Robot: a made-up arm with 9 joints. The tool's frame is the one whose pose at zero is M. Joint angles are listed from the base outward.
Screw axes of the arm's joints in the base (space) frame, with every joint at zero. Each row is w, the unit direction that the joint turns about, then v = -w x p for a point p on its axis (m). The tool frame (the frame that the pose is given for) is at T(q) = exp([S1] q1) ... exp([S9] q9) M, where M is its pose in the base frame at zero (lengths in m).
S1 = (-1, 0, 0, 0.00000, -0.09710, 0.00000)
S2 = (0, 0, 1, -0.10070, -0.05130, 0.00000)
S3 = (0, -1, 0, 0.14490, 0.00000, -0.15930)
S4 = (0, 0, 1, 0.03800, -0.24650, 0.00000)
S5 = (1, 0, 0, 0.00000, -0.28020, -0.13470)
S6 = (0, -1, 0, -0.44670, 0.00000, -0.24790)
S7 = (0, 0, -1, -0.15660, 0.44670, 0.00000)
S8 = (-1, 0, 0, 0.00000, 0.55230, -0.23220)
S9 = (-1, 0, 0, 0.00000, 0.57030, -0.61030)
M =
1 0 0 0.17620
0 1 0 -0.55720
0 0 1 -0.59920
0 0 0 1
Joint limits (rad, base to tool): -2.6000..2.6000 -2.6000..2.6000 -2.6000..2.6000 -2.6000..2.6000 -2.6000..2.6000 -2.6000..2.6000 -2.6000..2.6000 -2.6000..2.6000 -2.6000..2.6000
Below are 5 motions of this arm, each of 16 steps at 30 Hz.
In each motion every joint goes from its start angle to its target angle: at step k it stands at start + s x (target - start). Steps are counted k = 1, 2, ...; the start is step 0. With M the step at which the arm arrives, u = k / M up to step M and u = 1 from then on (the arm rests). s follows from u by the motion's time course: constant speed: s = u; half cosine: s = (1 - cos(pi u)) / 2; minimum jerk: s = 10 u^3 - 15 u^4 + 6 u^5.
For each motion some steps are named. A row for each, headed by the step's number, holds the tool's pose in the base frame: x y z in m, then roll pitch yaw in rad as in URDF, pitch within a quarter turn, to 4 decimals.
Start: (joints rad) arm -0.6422 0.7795 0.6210 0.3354 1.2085 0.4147 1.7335 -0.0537 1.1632
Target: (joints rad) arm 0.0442 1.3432 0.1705 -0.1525 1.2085 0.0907 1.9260 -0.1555 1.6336
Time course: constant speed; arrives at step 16
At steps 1, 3, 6, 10, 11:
1: -0.6265 0.4676 -0.1021 0.8264 0.6541 0.7913
3: -0.6771 0.3894 -0.1137 0.6827 0.7852 0.8026
6: -0.7389 0.2749 -0.1095 0.4283 0.9905 0.7605
10: -0.7974 0.1410 -0.0686 -0.1633 1.2475 0.4223
11: -0.8084 0.1126 -0.0534 -0.4289 1.2935 0.2159

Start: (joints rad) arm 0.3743 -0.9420 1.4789 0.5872 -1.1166 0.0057 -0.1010 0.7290 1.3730
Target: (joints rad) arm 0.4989 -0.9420 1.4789 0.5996 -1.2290 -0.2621 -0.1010 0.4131 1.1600
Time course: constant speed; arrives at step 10
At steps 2, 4, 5, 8, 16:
2: -0.0807 0.0407 0.4351 1.3682 -0.7498 0.7076
4: -0.0910 0.0532 0.4433 1.4404 -0.7859 0.7116
5: -0.0964 0.0588 0.4465 1.4753 -0.8041 0.7155
8: -0.1133 0.0728 0.4524 1.5746 -0.8589 0.7358
16: -0.1251 0.0798 0.4533 1.6354 -0.8954 0.7572

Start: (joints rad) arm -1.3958 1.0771 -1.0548 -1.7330 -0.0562 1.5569 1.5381 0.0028 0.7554
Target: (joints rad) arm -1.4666 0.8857 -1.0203 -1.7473 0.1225 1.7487 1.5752 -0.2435 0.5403
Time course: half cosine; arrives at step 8
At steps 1, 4, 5, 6, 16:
1: -0.2089 0.7148 -0.8090 0.2809 0.1305 -1.9224
4: -0.1322 0.7789 -0.7367 0.4724 0.2174 -2.0252
5: -0.0987 0.7978 -0.7056 0.5493 0.2485 -2.0719
6: -0.0698 0.8102 -0.6792 0.6134 0.2723 -2.1133
16: -0.0435 0.8185 -0.6555 0.6705 0.2918 -2.1519

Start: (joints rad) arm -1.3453 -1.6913 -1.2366 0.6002 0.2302 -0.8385 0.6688 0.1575 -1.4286
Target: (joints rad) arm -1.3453 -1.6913 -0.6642 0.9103 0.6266 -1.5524 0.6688 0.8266 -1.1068
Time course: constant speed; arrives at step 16
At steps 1, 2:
1: -0.2081 0.1282 0.2060 -2.1551 -0.2503 1.5913
2: -0.1983 0.1587 0.1710 -2.2405 -0.2603 1.5734

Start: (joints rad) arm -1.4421 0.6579 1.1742 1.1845 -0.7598 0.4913 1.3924 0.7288 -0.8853
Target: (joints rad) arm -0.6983 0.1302 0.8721 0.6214 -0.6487 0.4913 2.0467 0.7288 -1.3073
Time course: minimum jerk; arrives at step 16
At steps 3, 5, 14, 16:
3: 0.8147 0.4041 0.1666 2.5999 0.2078 -1.8102
5: 0.7812 0.5021 0.0841 2.5707 0.1784 -1.7042
14: 0.5363 0.7566 -0.3238 2.2008 0.3272 -1.6203
16: 0.5350 0.7575 -0.3284 2.1935 0.3320 -1.6299

